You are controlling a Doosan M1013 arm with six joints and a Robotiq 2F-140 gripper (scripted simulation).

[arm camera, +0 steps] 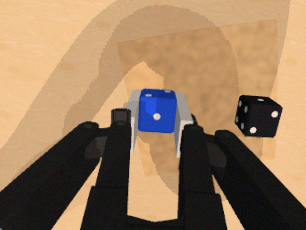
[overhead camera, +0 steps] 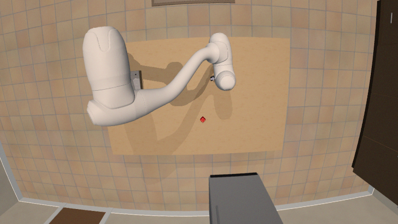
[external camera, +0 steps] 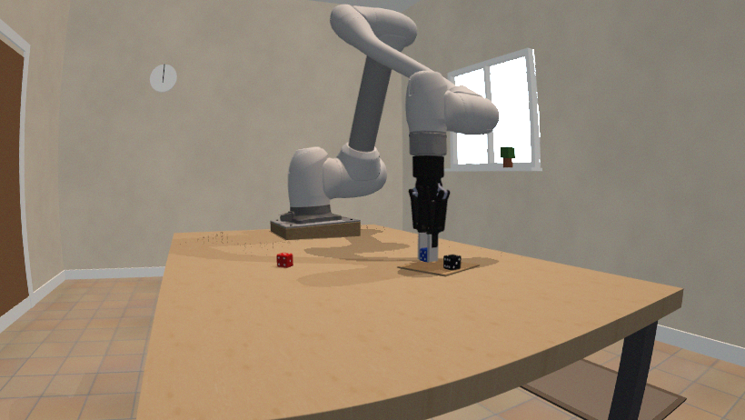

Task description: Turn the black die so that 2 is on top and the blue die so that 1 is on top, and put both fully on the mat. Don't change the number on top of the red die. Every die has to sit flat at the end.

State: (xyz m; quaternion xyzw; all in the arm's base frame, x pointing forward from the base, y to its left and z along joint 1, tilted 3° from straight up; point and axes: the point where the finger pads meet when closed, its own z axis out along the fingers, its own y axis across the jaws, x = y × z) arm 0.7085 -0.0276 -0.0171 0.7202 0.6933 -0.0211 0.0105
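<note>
The blue die lies 20 mm below my hand. Round my hand: red die: 160 mm behind, 300 mm to the right, 30 mm below; black die: 90 mm ahead, 20 mm below; cork mat: 40 mm ahead, 40 mm below.
</note>
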